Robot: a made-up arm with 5 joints. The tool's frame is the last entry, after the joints.
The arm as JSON. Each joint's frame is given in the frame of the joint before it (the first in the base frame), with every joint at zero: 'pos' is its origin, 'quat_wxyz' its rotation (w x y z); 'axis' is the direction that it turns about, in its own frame. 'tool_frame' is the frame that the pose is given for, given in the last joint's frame.
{
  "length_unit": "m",
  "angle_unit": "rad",
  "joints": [
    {
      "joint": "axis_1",
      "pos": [
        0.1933,
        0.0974,
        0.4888
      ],
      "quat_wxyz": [
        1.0,
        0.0,
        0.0,
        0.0
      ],
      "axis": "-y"
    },
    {
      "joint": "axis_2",
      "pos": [
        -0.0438,
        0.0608,
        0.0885
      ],
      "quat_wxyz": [
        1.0,
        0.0,
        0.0,
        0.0
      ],
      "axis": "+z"
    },
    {
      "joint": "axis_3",
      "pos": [
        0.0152,
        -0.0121,
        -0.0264
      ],
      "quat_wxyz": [
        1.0,
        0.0,
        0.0,
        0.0
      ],
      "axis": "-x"
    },
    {
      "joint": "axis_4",
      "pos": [
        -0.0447,
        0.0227,
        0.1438
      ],
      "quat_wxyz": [
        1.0,
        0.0,
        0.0,
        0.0
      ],
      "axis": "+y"
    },
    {
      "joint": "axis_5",
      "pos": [
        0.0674,
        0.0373,
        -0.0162
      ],
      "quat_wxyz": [
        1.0,
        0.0,
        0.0,
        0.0
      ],
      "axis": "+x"
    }
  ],
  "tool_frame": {
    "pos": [
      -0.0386,
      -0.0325,
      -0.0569
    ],
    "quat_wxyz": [
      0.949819,
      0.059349,
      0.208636,
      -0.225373
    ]
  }
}
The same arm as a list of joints. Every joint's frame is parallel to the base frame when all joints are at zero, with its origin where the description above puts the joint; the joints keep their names.
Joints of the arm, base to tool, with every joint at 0 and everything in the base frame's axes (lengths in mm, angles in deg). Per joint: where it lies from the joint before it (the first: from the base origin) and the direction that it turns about. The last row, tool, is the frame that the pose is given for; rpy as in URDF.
axis_1: axis 0 -1 0 origin 193.3 97.4 488.8
axis_2: axis 0 0 1 origin -43.8 60.8 88.5
axis_3: axis -1 0 0 origin 15.2 -12.1 -26.4
axis_4: axis 0 1 0 origin -44.7 22.7 143.8
axis_5: axis 1 0 0 origin 67.4 37.3 -16.2
tool: origin -38.6 -32.5 -56.9 rpy 1.18 25.03 -26.43

